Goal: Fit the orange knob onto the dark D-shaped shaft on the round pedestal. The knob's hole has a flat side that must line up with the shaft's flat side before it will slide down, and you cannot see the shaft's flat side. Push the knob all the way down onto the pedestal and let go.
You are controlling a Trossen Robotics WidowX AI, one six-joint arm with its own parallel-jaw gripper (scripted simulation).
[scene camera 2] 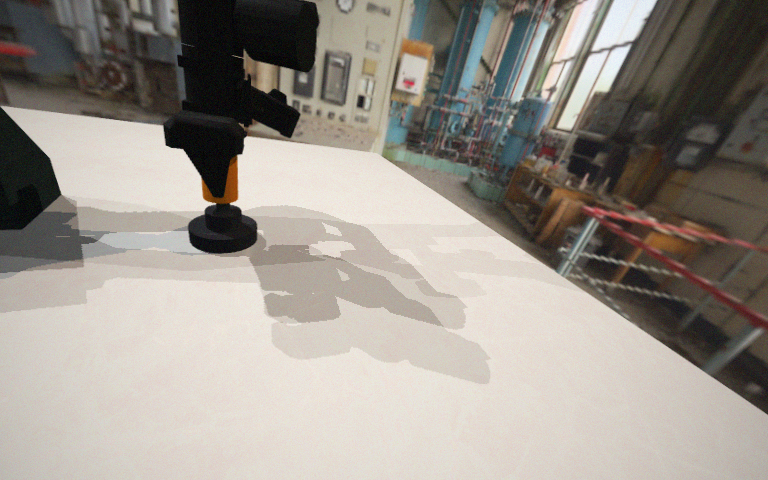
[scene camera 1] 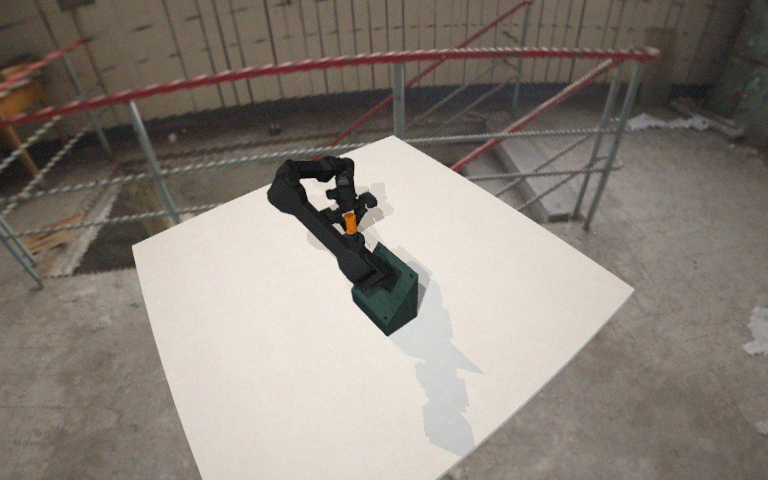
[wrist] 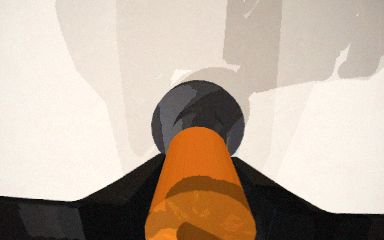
I see my gripper and an orange knob.
My gripper also shows in scene camera 1 and in the wrist view.
